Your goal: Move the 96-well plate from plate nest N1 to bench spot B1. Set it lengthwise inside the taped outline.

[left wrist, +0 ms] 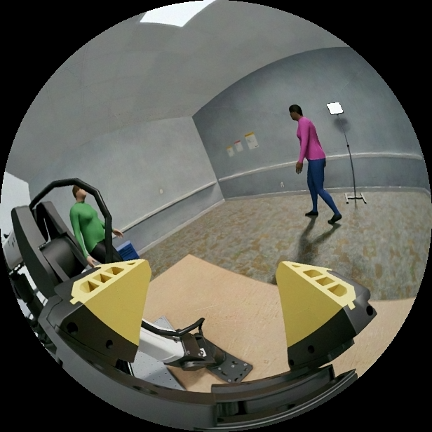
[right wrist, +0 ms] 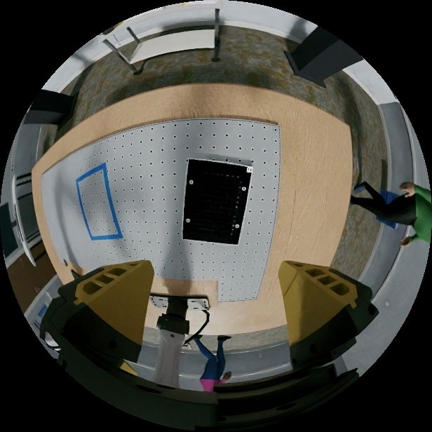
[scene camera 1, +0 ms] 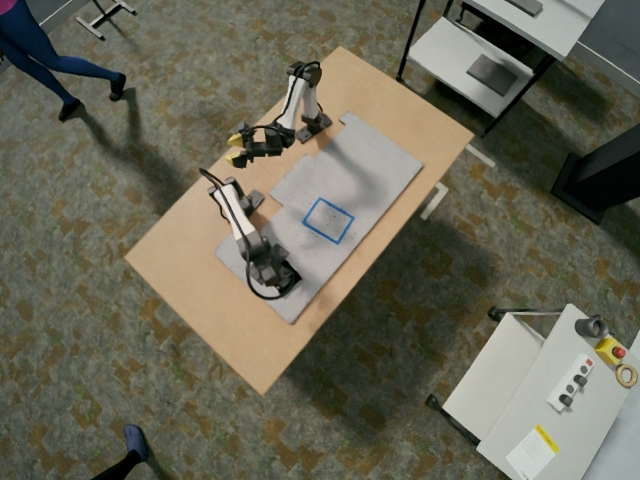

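Where they show: left gripper, fingertip midpoint: (scene camera 1: pixel 226 150); left arm's base at its link origin: (scene camera 1: pixel 313 128); right arm's base at its link origin: (scene camera 1: pixel 246 209).
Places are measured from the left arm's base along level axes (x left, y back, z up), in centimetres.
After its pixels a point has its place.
The black plate nest (scene camera 1: pixel 295 272) @[z 3.1, x -51.8, y -53.0 cm] (right wrist: pixel 215 200) lies on the grey perforated board, partly under the right arm in the scene view. Faint rows of marks show inside it in the right wrist view; I cannot tell the dark 96-well plate from the nest. The blue taped outline (scene camera 1: pixel 336 208) @[z 1.3, x -18.3, y -40.7 cm] (right wrist: pixel 106 238) is on the board, to the left of the nest in the right wrist view. My right gripper (right wrist: pixel 215 270) is open and points down above the nest, its fingertips hidden in the scene view. My left gripper (scene camera 1: pixel 232 149) @[z 31.7, x -43.5, y -4.6 cm] (left wrist: pixel 213 270) is open and empty, raised over the table's upper-left edge.
The grey board (scene camera 1: pixel 382 155) @[z 1.3, x 16.6, y -33.6 cm] (right wrist: pixel 150 150) lies on the wooden table (scene camera 1: pixel 180 248) @[z 0.0, x -86.2, y -10.2 cm] (right wrist: pixel 310 200). The right arm's base (scene camera 1: pixel 253 200) @[z 1.0, x -46.0, y -13.2 cm] (left wrist: pixel 232 365) stands near the table's upper-left edge. A person in pink (left wrist: pixel 311 140) and a person in green (left wrist: pixel 87 225) are on the floor beyond the table.
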